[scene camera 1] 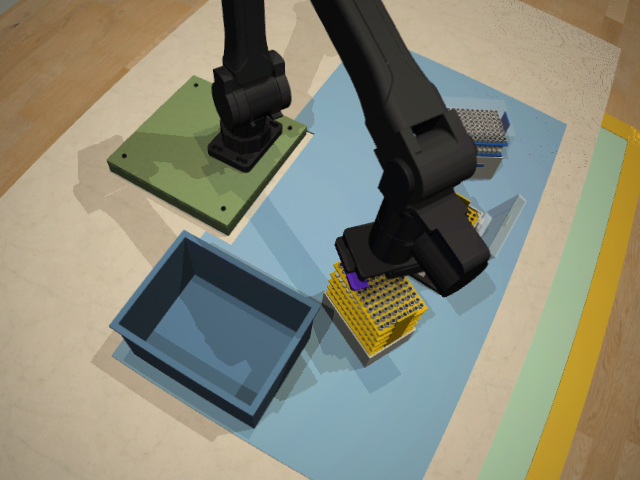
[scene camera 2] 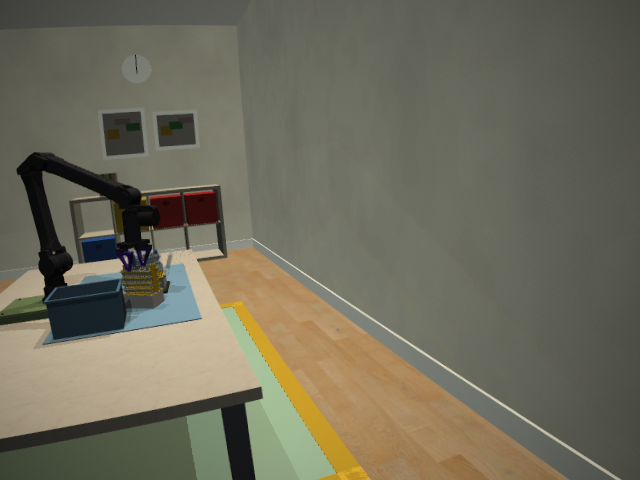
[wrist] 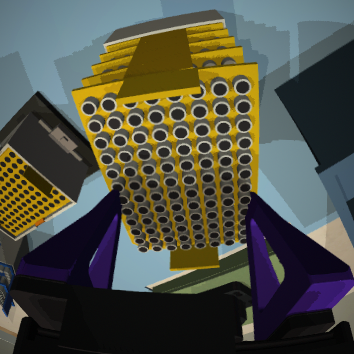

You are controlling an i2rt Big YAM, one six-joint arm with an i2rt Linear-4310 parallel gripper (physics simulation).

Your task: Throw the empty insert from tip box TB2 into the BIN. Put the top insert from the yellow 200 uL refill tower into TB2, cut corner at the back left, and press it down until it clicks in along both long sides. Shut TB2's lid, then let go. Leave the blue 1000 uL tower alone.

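The yellow 200 uL refill tower (scene camera 1: 354,322) (scene camera 2: 139,285) stands beside the bin, a stack of inserts full of tips on a grey base. My gripper (scene camera 1: 379,279) (scene camera 2: 135,266) (wrist: 184,197) points down over it, purple fingertips against both long sides of the top insert (scene camera 1: 395,304) (wrist: 182,150); it is shut on that insert, which still sits on the stack. TB2 (wrist: 62,162) has an open lid (scene camera 1: 509,224) and holds a yellow insert (wrist: 30,192) with empty holes. My arm hides much of TB2 in scene camera 1. The dark blue bin (scene camera 1: 219,330) (scene camera 2: 87,315) (wrist: 320,115) is empty.
The blue 1000 uL tower (scene camera 1: 483,129) stands at the far right of the blue mat (scene camera 1: 392,428), behind TB2, partly hidden by my arm. The green base plate (scene camera 1: 165,129) carries the arm. The bin's wall is close to the yellow tower.
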